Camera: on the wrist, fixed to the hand. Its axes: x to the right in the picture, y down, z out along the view.
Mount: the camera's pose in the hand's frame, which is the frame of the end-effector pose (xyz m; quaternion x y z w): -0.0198 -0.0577 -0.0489 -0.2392 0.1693 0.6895 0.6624
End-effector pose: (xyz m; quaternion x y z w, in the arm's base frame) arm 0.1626 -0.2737 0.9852 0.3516 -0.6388 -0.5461 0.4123
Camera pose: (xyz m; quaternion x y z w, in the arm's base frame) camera 0.2152 -0.2848 0.9285 -0.2137 -0.4651 -0.1707 0.8419
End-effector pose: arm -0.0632 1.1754 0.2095 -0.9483 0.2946 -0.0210 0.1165
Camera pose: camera -0.0529 1.2225 0.2711 0.4493 -0.8737 0.0237 0.1850
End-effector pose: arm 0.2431 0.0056 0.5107 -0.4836 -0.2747 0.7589 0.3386
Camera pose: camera 0.3084 0.0303 0.5459 0.7192 -0.0273 -0.5886 0.3681
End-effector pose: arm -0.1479 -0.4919 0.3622 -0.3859 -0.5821 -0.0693 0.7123
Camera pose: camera -0.1478 -0.5696 0.3706 -0.8156 0.0177 0.2407 0.5259
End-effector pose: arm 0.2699 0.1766 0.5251 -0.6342 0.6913 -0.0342 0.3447
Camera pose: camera 0.2929 0.1642 0.5988 0.0201 -0.9617 -0.2730 0.0168
